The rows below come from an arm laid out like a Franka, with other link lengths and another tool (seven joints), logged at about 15 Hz.
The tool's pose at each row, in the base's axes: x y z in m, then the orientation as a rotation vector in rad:
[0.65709, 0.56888, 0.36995, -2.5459, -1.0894, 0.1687]
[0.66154, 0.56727, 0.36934, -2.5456, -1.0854, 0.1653]
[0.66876, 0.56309, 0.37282, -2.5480, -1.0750, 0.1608]
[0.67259, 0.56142, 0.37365, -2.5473, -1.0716, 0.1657]
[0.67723, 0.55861, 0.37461, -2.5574, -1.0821, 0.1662]
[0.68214, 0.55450, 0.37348, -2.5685, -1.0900, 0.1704]
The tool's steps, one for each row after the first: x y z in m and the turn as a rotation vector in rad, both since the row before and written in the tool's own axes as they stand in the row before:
[0.00191, 0.00425, -0.00100, 0.0009, 0.0034, 0.0019]
[0.00216, 0.00621, -0.00620, 0.0006, 0.0051, 0.0066]
[0.00154, 0.00332, -0.00219, 0.0029, -0.0022, 0.0026]
[0.00130, 0.00453, -0.00285, -0.0123, -0.0058, -0.0032]
[0.00047, 0.00636, -0.00129, -0.0115, -0.0078, -0.0008]

